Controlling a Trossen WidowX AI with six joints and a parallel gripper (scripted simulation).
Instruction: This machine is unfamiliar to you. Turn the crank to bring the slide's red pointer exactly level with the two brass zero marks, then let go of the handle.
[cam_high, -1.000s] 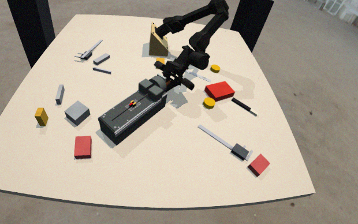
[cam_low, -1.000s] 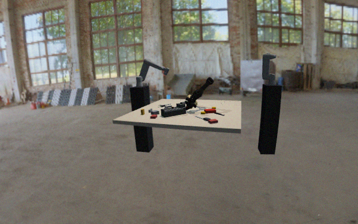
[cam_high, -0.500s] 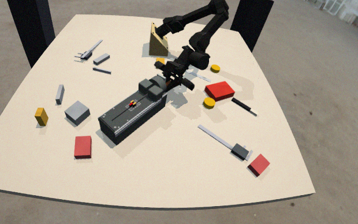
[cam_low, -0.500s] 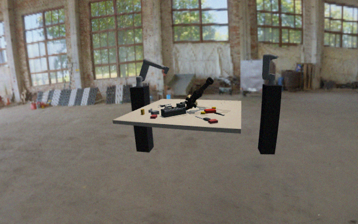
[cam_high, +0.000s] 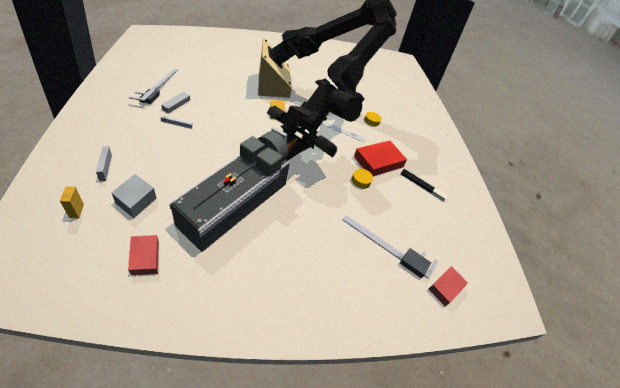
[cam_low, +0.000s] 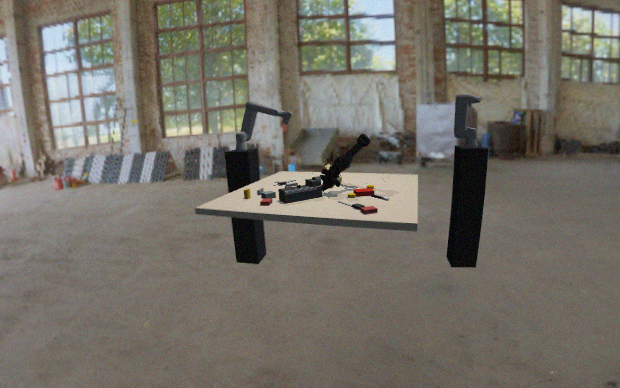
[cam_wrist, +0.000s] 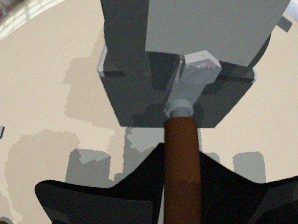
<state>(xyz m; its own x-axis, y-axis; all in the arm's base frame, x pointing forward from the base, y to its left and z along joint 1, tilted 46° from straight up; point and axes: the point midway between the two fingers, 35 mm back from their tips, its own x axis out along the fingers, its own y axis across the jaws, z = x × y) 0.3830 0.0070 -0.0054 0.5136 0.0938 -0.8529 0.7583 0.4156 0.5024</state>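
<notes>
The crank is 40 mm above my gripper tip. From my gripper tip the other things lie so: brown handle 10 mm behind, 20 mm to the left, 30 mm above; grey bar 150 mm behind, 200 mm to the left, 30 mm below; red pointer 110 mm ahead, 130 mm to the right, 50 mm above.
</notes>
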